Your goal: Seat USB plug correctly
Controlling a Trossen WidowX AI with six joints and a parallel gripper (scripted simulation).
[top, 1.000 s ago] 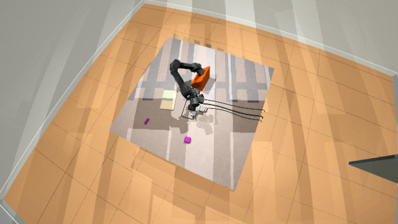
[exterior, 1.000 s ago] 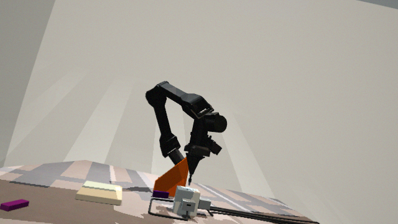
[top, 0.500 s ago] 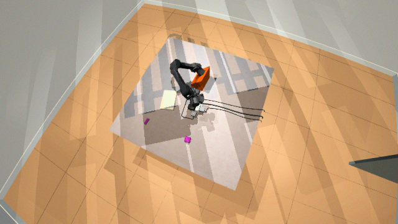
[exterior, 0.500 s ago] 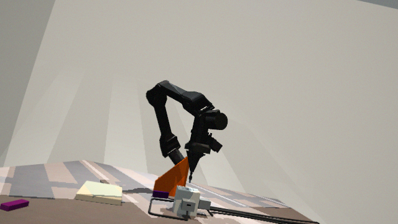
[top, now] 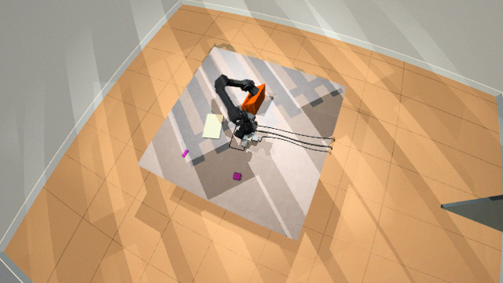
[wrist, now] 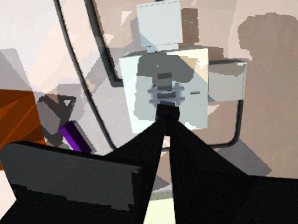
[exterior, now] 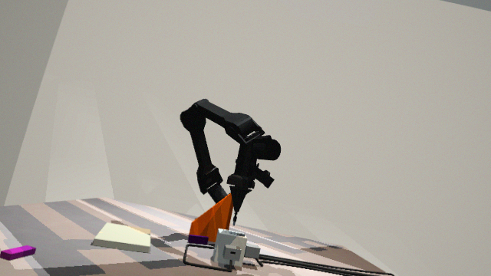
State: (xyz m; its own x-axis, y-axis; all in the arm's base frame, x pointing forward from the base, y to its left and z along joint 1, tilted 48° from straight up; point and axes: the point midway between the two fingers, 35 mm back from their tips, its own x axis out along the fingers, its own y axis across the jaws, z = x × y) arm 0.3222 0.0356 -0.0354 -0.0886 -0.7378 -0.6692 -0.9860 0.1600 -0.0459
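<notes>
My gripper tip is 2 cm above the dark USB plug. From my gripper tip the other things lie so: cream pad 29 cm to the right, 13 cm below; then purple block 28 cm ahead, 40 cm to the right, 13 cm below.
</notes>
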